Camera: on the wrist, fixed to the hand. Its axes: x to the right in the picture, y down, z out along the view.
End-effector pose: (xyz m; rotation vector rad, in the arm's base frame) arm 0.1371 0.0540 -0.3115 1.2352 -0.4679 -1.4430
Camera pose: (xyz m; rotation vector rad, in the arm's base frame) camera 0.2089 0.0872 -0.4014 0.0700 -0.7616 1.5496
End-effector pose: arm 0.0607 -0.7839 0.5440 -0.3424 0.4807 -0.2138
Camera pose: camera 0.0206 -0.8647 0.4652 0.8180 1.4170 2.5538
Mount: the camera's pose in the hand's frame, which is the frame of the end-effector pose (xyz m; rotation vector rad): 0.0205 -0.0501 -0.1068 0.0539 0.9803 2.9249
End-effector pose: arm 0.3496 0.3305 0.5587 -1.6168 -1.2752 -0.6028
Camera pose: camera 0.3283 0.2447 0.6394 -1.0672 1.9009 0.6117
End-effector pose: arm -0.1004 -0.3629 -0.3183 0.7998 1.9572 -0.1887
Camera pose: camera -0.2154 -0.3446 -0.2905 -2.2827 0.3842 -1.5603
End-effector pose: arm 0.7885 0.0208 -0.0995 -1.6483 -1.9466 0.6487
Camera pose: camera 0.8176 0.0373 0.0155 -2.3799 1.9817 0.2037
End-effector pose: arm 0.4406 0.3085 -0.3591 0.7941 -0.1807 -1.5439
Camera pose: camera 0.4625 0.3340 -0.4740 0.3618 -0.3149 1.5766
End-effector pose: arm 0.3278 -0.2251 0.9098 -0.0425 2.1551 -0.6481
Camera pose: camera 0.2247 -0.2272 0.9707 -2.8255 -0.5374 -1.1833
